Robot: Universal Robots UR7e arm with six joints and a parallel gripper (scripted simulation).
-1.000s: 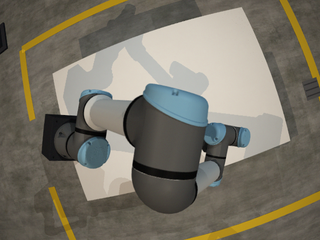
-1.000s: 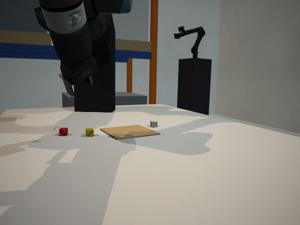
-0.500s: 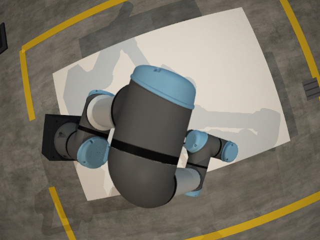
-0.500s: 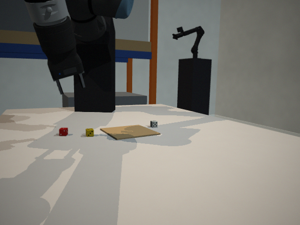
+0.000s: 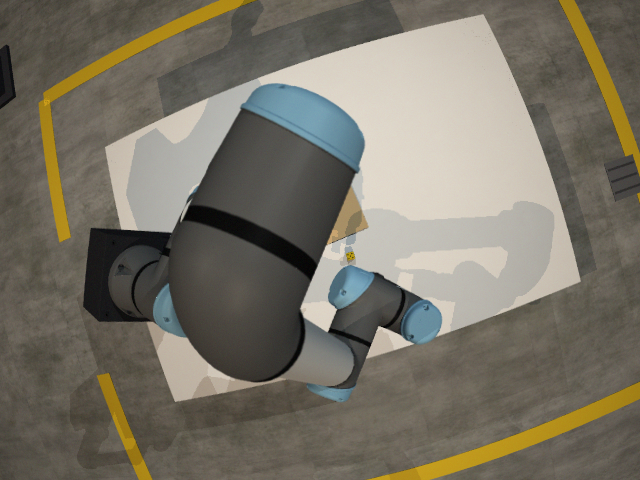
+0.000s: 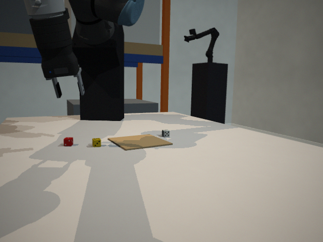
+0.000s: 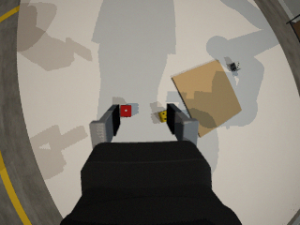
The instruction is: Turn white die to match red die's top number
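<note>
Now: hand 140 mm above the red die and 30 mm past it. The rest, counted from my hand: yellow die (140 mm below, 60 mm to the left, 10 mm ahead); then tan mat (190 mm to the left, 150 mm below, 10 mm ahead); then white die (300 mm to the left, 140 mm below, 20 mm behind).
</note>
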